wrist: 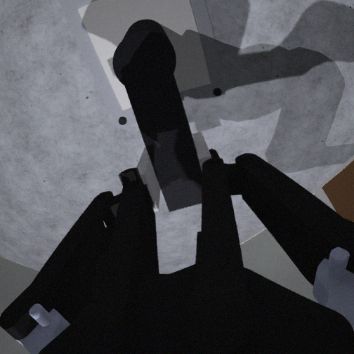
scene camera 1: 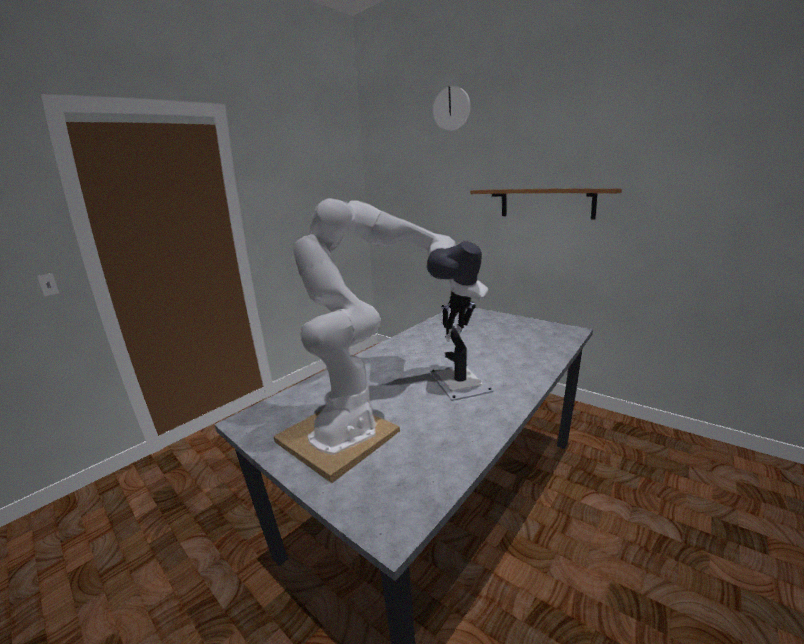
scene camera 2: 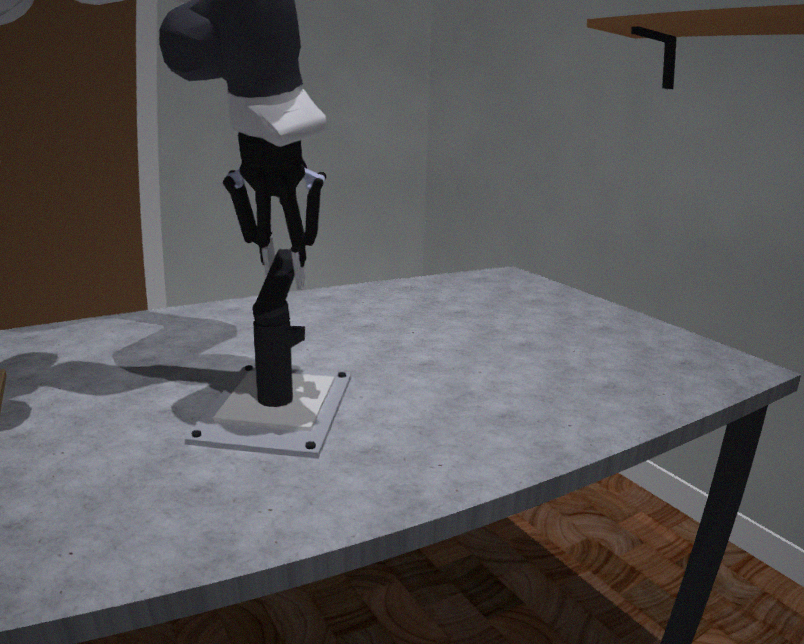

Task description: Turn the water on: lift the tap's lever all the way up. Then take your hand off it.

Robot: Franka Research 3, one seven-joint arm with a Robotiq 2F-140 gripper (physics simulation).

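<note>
A black tap (scene camera 1: 460, 363) (scene camera 2: 273, 365) stands upright on a light plate (scene camera 1: 471, 394) (scene camera 2: 255, 445) with dark bolts at its corners. A short spout sticks out from the tap's side. The tap's lever (scene camera 2: 275, 281) (wrist: 162, 120) slants steeply upward from the top of the tap's body. My gripper (scene camera 1: 457, 331) (scene camera 2: 283, 268) (wrist: 176, 153) points down and is shut on the lever's upper end, with one fingertip on each side of it. In the wrist view the lever's end shows between the two pads.
The tap's plate lies on a grey table (scene camera 1: 429, 456) (scene camera 2: 503, 415). The arm's base stands on a wooden board (scene camera 1: 330, 467) at the near left part of the table. A wall shelf (scene camera 1: 546, 191) (scene camera 2: 704, 21) hangs beyond the table, well to the side of the gripper.
</note>
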